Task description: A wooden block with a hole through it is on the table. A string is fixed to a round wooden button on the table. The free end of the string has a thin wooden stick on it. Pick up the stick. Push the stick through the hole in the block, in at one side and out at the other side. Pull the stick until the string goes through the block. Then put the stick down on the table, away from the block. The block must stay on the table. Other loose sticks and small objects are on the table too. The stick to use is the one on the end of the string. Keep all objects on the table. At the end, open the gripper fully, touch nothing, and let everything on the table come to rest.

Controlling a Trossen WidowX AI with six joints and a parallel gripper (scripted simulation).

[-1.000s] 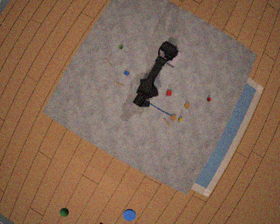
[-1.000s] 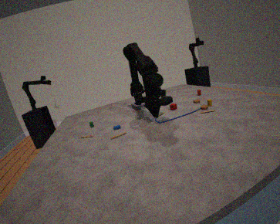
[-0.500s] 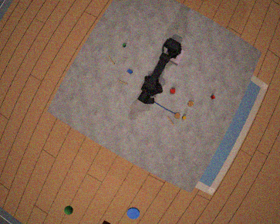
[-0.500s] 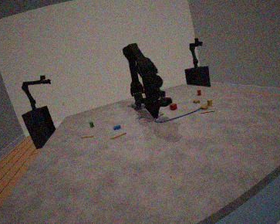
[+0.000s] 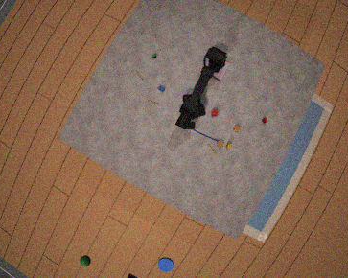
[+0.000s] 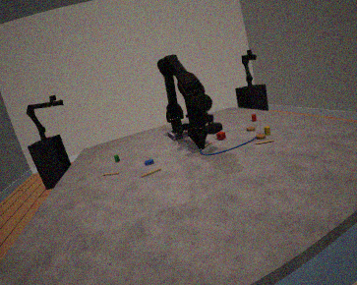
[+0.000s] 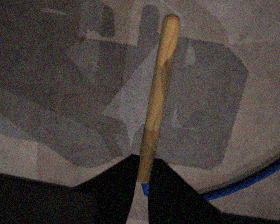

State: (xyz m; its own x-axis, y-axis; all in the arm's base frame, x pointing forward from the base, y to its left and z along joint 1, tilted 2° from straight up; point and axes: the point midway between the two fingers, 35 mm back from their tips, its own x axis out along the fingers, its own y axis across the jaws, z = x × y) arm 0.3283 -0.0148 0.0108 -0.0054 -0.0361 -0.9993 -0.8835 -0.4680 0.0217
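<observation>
Right now my gripper tip is 14 cm to the right of the red wooden block and 8 cm past it. From my gripper tip the other things lie so: round button 25 cm to the left, 7 cm ahead, 1 cm below; then thin stick 1 cm to the left, 1 cm behind; then blue piece 21 cm to the right, 6 cm behind, 1 cm below.
</observation>
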